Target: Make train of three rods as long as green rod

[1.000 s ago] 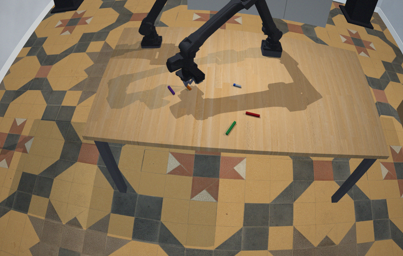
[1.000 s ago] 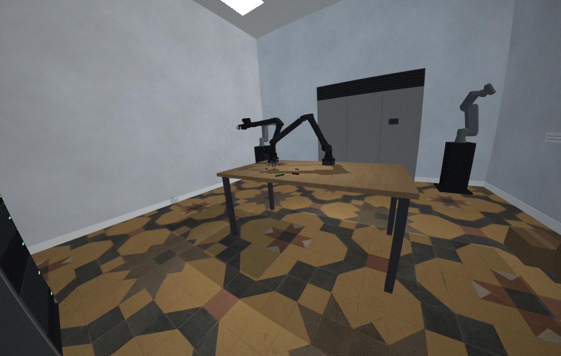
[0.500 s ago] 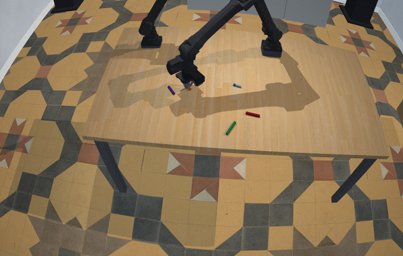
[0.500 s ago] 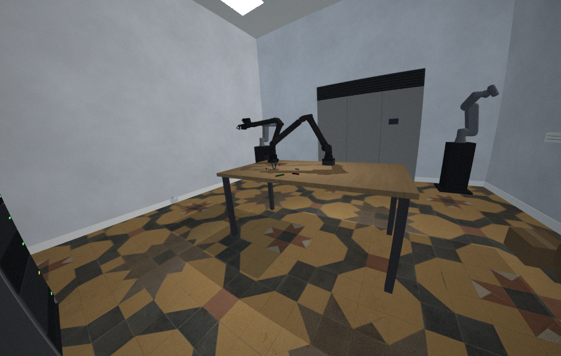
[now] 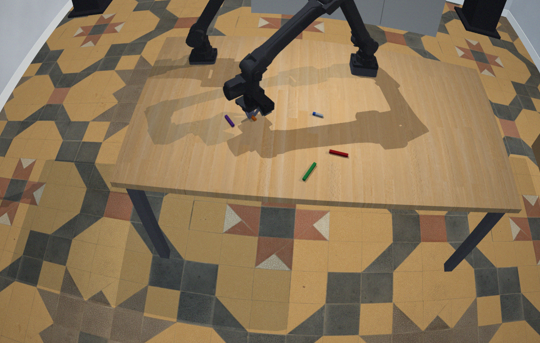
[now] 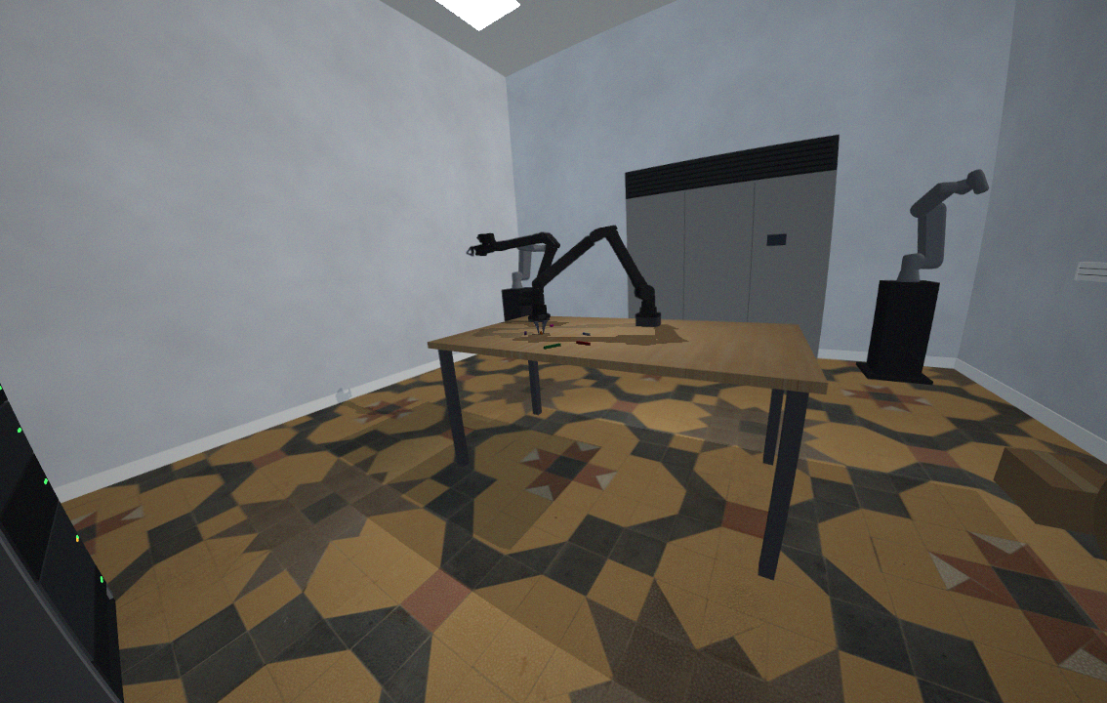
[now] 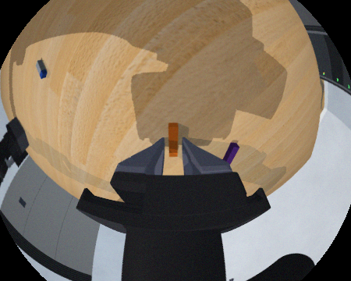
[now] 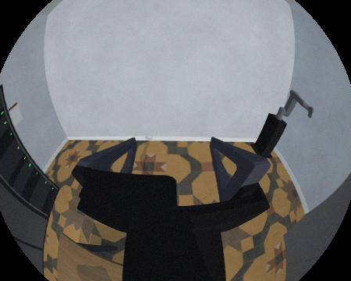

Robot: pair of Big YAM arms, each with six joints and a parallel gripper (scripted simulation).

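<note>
Now: the grey rod 3 cm behind my left hand and 25 cm to the left of it. From my left hand the other things lie so: magenta rod (19 cm behind, 6 cm to the right); purple rod (3 cm ahead, 8 cm to the right); blue rod (4 cm behind, 23 cm to the left).
</note>
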